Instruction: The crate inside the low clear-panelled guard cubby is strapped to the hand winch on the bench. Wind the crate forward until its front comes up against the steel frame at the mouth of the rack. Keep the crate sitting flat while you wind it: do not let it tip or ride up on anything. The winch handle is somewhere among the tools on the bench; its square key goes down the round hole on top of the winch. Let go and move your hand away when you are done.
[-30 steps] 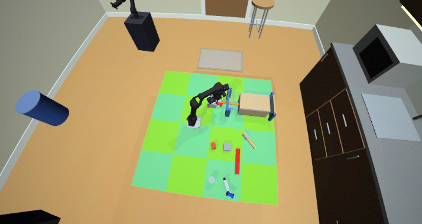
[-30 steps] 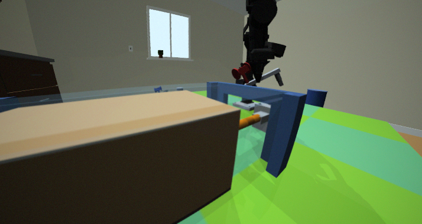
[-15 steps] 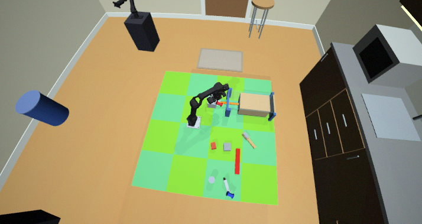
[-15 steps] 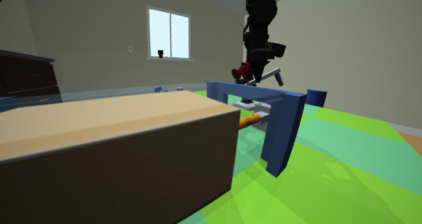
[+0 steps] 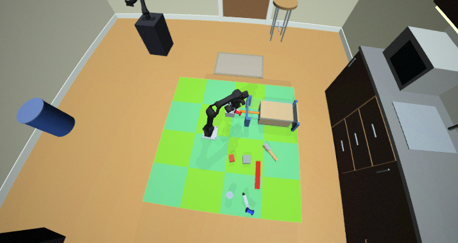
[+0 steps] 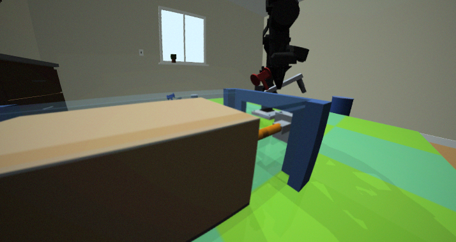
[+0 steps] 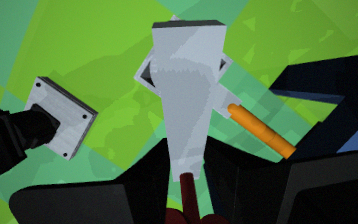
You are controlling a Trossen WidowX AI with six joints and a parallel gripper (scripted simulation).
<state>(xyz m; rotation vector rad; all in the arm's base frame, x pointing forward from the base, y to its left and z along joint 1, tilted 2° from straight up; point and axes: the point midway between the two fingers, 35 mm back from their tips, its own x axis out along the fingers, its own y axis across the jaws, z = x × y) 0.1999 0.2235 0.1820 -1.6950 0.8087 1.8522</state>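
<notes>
Now: gripper tip 20 mm below the red-knobbed crank handle. The rest, counted from my gripper tip: blue steel frame: 120 mm ahead, 60 mm to the left, 60 mm below; then grey winch: 130 mm below, 60 mm behind, 30 mm to the left; then red knob: 40 mm ahead, 30 mm to the right, 20 mm above.
</notes>
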